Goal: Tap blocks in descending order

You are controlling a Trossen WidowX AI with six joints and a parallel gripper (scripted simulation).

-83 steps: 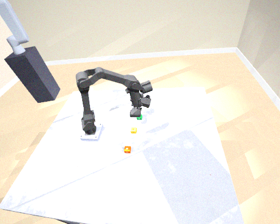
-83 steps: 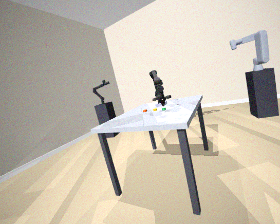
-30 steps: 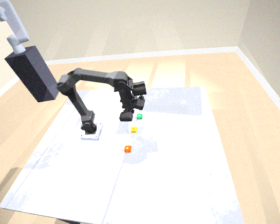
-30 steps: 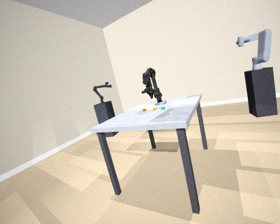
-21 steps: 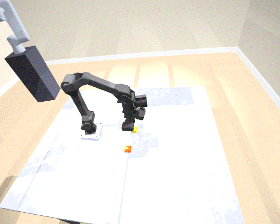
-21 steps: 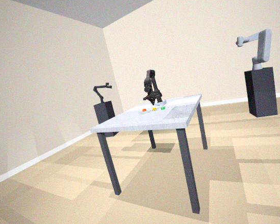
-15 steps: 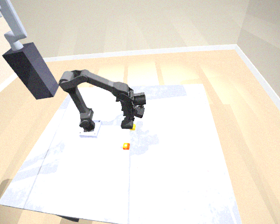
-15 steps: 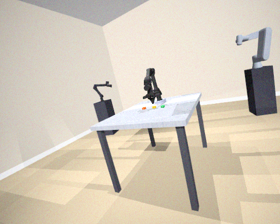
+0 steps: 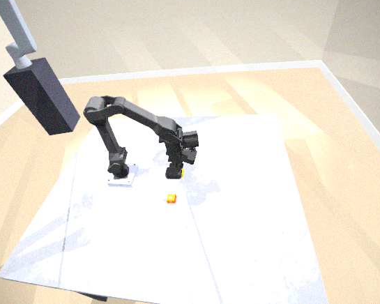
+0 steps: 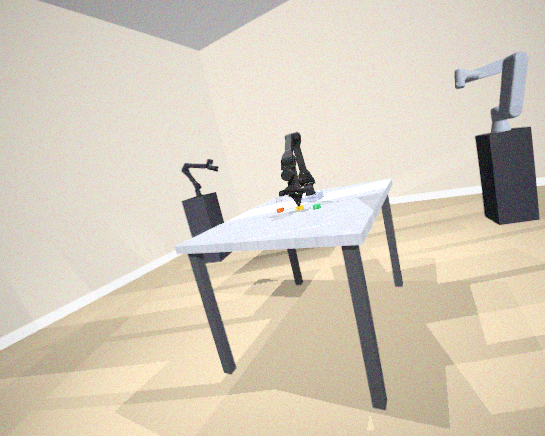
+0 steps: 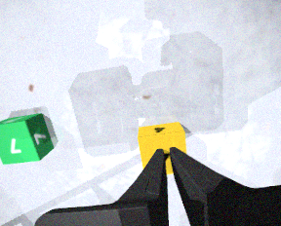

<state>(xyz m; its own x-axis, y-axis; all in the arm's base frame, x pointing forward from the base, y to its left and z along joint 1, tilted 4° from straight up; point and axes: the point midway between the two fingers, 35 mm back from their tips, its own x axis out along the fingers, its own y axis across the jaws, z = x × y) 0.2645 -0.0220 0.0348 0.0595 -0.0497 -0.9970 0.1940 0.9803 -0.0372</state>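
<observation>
My gripper tip is 10 mm above the yellow block. Round my gripper tip: green block 40 mm ahead, 100 mm to the left, 10 mm below; orange block 40 mm behind, 120 mm to the right, 10 mm below.
</observation>
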